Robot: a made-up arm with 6 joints.
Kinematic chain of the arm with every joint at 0, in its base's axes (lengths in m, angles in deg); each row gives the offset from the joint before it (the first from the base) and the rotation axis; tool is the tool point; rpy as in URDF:
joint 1: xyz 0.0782 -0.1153 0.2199 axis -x
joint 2: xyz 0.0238 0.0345 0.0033 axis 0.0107 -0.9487 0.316
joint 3: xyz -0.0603 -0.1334 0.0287 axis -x
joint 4: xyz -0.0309 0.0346 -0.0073 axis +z
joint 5: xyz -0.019 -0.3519 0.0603 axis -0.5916 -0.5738 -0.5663
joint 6: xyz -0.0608 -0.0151 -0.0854 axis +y
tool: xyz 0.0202 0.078 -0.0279 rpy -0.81 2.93 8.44
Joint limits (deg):
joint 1: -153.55..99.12
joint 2: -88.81..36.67
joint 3: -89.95..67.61
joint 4: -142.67..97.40
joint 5: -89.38..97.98
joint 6: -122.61..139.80
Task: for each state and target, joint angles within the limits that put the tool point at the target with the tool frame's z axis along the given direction. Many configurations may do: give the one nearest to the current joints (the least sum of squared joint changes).
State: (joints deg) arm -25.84 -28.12 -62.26 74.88 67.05 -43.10
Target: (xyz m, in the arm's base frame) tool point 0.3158 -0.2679 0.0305 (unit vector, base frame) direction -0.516 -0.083 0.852
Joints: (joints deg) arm 3.44 -40.32 -36.28 77.25 82.47 1.46
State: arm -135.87 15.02 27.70 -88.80 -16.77 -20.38
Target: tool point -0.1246 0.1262 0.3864 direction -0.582 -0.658 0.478
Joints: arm -143.67 36.67 57.42 -93.16 -26.51 -33.83
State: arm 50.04 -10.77 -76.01 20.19 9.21 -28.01
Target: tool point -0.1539 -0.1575 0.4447 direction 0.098 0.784 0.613
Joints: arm 86.33 -42.46 -37.96 5.95 -0.61 -22.53
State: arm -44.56 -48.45 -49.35 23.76 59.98 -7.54
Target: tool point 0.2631 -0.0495 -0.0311 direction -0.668 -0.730 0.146
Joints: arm -55.93 -15.50 -52.21 50.97 61.69 -7.03
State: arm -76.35 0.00 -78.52 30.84 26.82 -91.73
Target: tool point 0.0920 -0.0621 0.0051 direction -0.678 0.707 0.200
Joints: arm -36.52 -11.50 -89.25 34.30 17.78 -122.61
